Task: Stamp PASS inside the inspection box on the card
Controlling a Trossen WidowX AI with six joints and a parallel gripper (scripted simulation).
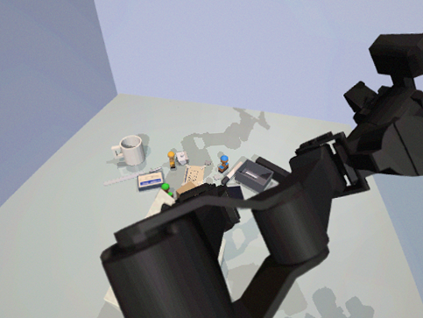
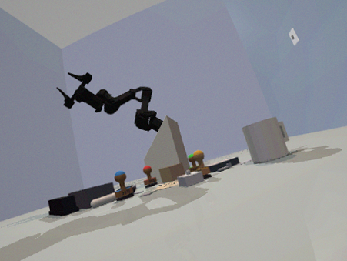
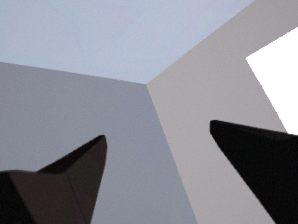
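Now: the green-knobbed stamp 520 mm below my gripper tip, 470 mm to the left of it and 110 mm ahead of it. The rest, counted from my gripper tip: dark ink pad (540 mm below, 240 mm to the left, 130 mm ahead); then red-knobbed stamp (520 mm below, 320 mm to the left, 120 mm ahead); then tray (530 mm below, 220 mm ahead, 180 mm to the left).
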